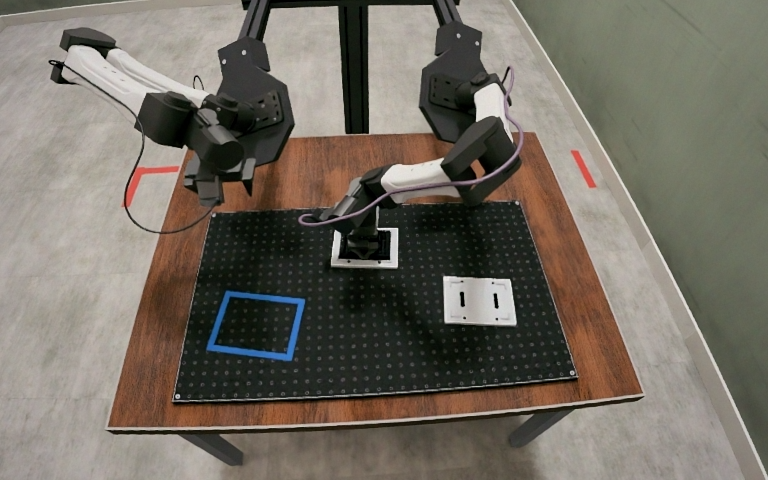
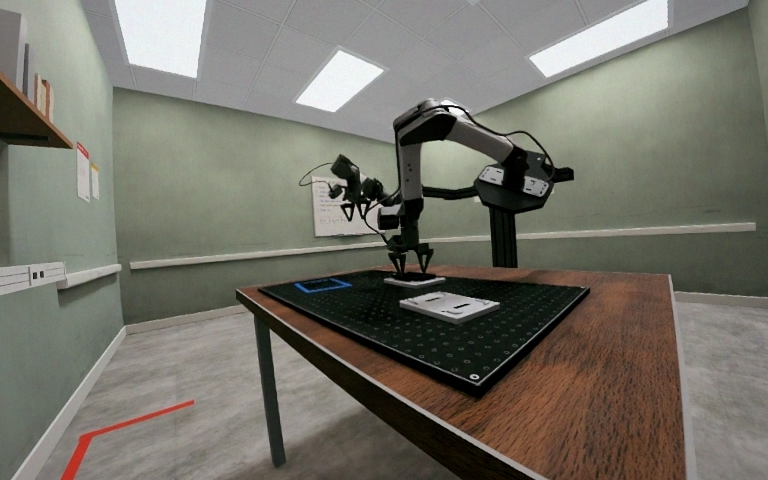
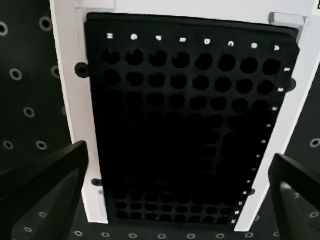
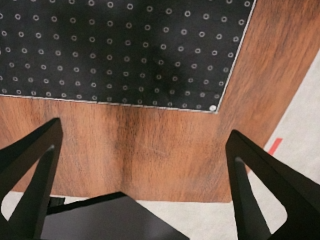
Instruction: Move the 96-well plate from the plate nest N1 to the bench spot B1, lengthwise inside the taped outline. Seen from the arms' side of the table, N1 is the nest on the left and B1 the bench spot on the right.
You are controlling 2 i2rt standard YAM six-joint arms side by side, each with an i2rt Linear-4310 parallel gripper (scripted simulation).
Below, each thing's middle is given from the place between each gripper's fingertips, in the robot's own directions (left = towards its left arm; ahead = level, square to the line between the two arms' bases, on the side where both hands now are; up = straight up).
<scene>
I see my left gripper (image 2: 413, 274) 1 cm above the black 96-well plate (image 1: 383, 238).
I see the black 96-well plate 290 mm to the left of my right hand (image 1: 229, 196), 220 mm below it and 20 mm ahead of it.
</scene>
